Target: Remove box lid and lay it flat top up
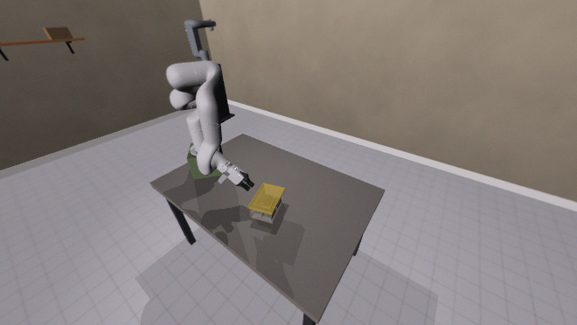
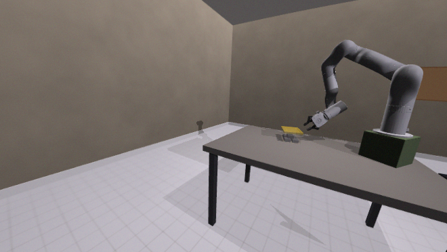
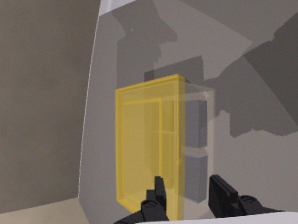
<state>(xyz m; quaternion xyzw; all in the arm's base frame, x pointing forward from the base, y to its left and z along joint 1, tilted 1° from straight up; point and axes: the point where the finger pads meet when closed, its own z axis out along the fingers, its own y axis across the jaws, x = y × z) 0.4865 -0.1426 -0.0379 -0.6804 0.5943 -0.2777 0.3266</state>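
Now: hand 12 cm short of the yellow lid and 4 cm above it. Round my hand: grey box 12 cm ahead, 1 cm to the left, 9 cm below.
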